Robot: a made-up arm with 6 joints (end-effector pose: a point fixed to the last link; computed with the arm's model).
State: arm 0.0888 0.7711 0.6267 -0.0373 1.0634 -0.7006
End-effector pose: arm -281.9 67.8 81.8 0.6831 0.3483 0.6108 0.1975
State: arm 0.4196 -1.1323 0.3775 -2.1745 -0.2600 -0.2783
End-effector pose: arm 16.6 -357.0 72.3 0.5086 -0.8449 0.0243 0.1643
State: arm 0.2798 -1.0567 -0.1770 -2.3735 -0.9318 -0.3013
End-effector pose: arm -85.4 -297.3 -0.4 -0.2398 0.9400 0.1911 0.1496
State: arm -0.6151 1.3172 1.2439 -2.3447 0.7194 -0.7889
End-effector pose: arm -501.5 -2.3 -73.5 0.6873 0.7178 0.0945 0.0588
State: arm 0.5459 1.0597 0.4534 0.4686 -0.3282 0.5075
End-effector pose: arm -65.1 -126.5 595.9 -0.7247 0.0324 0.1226 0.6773
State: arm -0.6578 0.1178 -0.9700 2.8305 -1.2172 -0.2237
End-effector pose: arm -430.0 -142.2 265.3 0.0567 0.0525 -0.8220 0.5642
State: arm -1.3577 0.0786 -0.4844 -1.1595 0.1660 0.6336
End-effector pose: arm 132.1 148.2 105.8 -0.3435 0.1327 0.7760 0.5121
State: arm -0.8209 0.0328 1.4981 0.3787 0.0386 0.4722
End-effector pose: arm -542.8 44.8 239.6 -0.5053 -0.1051 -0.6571 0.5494
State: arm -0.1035 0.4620 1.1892 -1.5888 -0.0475 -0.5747
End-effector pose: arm -210.2 132.2 -44.4 0.9861 0.0741 0.0760 0.1281
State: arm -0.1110 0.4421 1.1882 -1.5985 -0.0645 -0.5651
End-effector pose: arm -199.8 133.3 -43.3 0.9882 0.0550 0.0711 0.1243
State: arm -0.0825 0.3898 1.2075 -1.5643 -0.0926 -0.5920
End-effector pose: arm -188.2 122.3 -53.0 0.9828 0.0436 0.1020 0.1475
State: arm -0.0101 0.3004 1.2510 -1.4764 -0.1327 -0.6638
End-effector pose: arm -176.2 93.8 -76.2 0.9613 0.0504 0.1746 0.2070
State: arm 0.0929 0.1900 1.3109 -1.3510 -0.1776 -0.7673
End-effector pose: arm -164.1 45.0 -108.6 0.9127 0.0849 0.2688 0.2960
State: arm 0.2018 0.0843 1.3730 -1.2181 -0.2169 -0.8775
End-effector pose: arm -150.8 -19.3 -137.8 0.8380 0.1427 0.3528 0.3910
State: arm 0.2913 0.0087 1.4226 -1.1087 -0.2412 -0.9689
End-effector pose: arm -138.7 -81.4 -153.3 0.7597 0.2041 0.4065 0.4648
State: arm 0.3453 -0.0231 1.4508 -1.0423 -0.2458 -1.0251
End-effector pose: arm -132.5 -121.7 -157.6 0.7057 0.2488 0.4306 0.5047
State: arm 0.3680 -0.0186 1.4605 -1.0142 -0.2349 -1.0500
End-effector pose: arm -133.4 -138.3 -158.7 0.6821 0.2742 0.4372 0.5182
